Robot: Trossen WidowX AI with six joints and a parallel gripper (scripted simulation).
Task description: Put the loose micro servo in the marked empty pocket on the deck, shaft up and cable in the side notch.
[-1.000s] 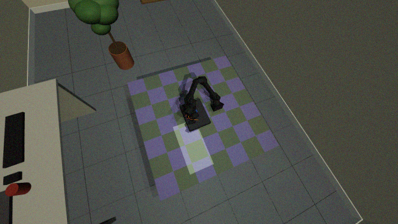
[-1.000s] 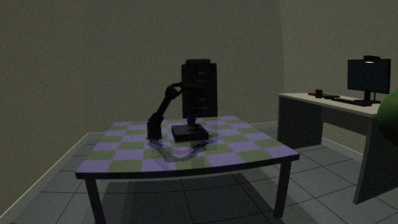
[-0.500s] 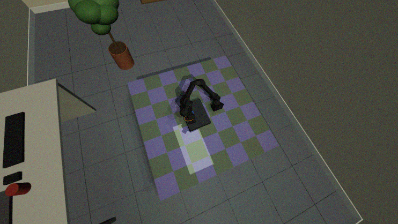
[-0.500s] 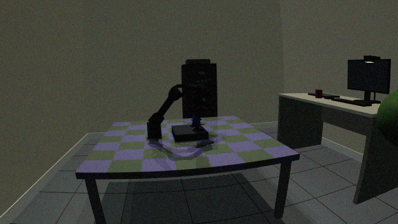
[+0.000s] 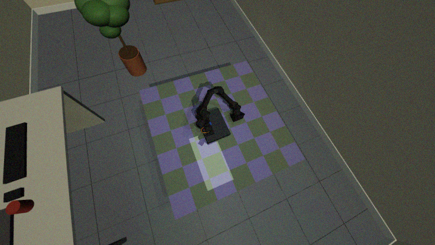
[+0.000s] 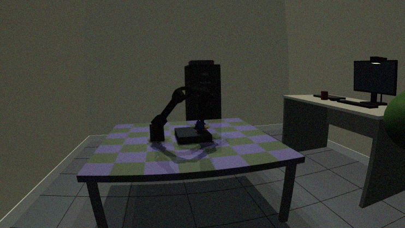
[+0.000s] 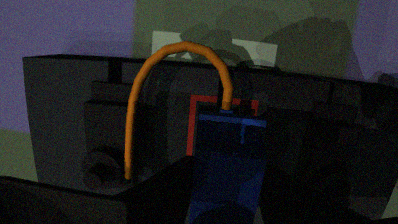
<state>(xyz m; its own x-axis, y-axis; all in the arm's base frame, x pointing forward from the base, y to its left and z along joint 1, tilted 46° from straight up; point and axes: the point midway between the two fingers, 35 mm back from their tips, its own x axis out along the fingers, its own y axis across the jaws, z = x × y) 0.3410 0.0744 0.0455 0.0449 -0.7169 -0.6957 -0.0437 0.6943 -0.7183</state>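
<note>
My gripper tip is 120 mm past the dark deck, 10 mm to the left of it and 80 mm above it.
</note>
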